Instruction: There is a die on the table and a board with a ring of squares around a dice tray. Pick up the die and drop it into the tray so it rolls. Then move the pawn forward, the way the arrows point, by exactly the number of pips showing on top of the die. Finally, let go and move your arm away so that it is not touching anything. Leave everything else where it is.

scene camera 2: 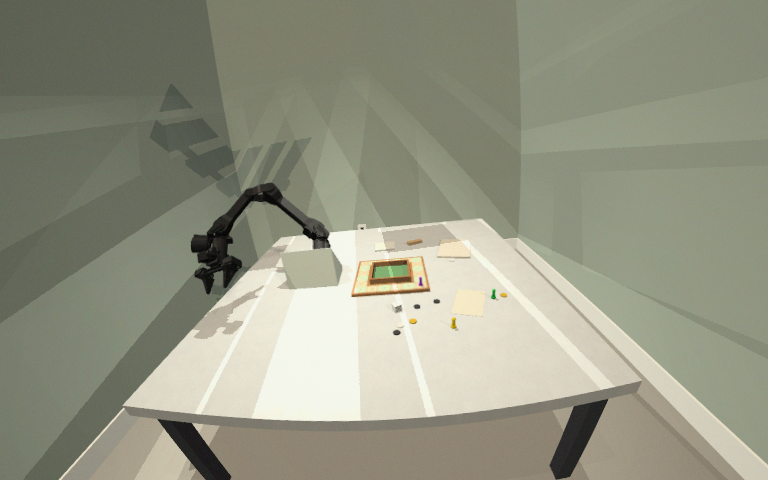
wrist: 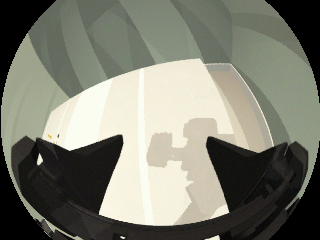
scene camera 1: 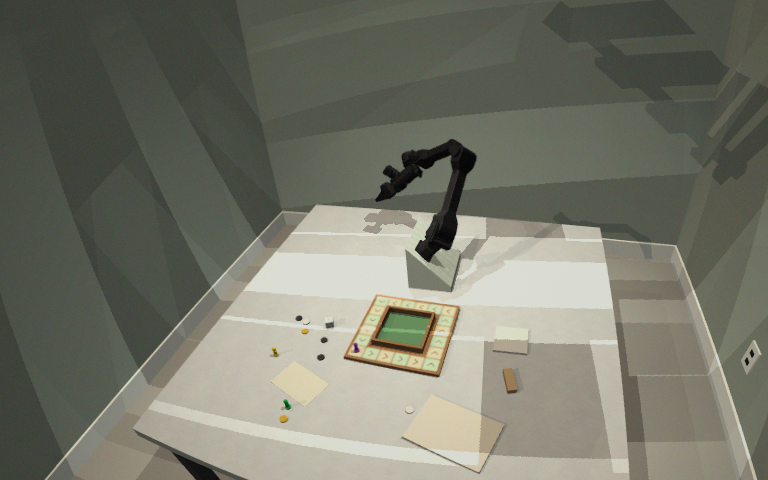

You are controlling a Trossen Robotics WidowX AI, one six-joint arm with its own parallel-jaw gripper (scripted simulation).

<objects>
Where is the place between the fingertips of my gripper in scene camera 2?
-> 216, 291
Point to a green dice tray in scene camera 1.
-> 408, 329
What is my gripper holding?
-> Nothing.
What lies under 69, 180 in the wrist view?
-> My gripper.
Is my gripper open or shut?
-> Open.
</objects>
